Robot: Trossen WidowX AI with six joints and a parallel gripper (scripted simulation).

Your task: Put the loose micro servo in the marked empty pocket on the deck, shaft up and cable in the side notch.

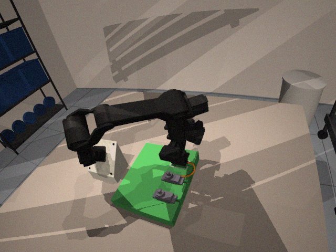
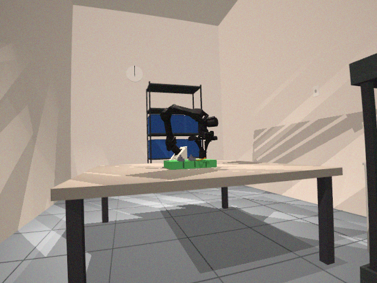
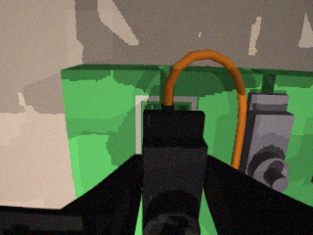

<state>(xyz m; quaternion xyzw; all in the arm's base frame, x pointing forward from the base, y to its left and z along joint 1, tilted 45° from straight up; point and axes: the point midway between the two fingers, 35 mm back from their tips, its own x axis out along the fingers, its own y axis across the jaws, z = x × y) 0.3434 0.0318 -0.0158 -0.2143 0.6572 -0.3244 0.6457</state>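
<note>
My gripper tip is 13 cm past the green deck, 8 cm above it and 6 cm to the left of it.
</note>
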